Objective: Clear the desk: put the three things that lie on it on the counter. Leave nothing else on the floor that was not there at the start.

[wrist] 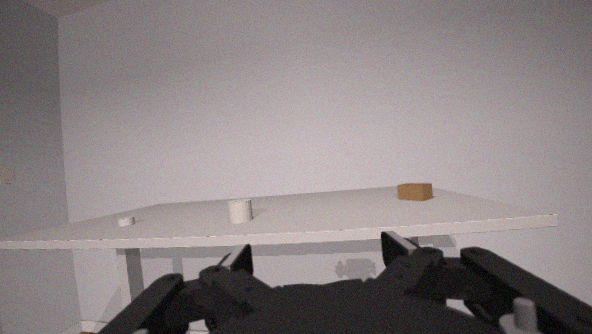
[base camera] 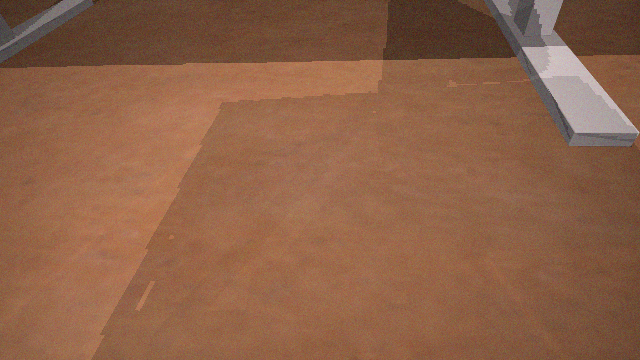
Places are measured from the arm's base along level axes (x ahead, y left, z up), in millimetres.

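Pixels of known places: gripper, fingertip midpoint: (wrist: 316, 252).
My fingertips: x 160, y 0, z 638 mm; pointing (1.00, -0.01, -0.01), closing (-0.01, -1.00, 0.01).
Observation:
Behind a point stands the place of what it marks.
A white desk (wrist: 320, 215) {x 668, y -34, z 554 mm} stands ahead in the wrist view. On its top, a small low white thing (wrist: 127, 221) {x 746, y 612, z 568 mm} lies at the left, a white cylinder (wrist: 240, 211) {x 657, y 192, z 587 mm} stands upright left of the middle, and a brown box (wrist: 415, 192) {x 754, y -354, z 580 mm} lies towards the back right. My gripper (wrist: 316, 252) {x 160, y 0, z 638 mm} is open, with nothing between its fingers. It is in front of the desk's near edge, apart from all three things. The counter does not show in either view.
In the base camera view, one foot of the desk (base camera: 580, 95) {x 591, y -376, z -371 mm} is on the floor (base camera: 320, 225) {x 384, y 22, z -396 mm} at the upper right, and part of another leg base (base camera: 50, 25) {x 1132, y 772, z -382 mm} shows at the upper left. A wall (wrist: 320, 100) {x 1311, y -134, z 1067 mm} rises behind the desk.

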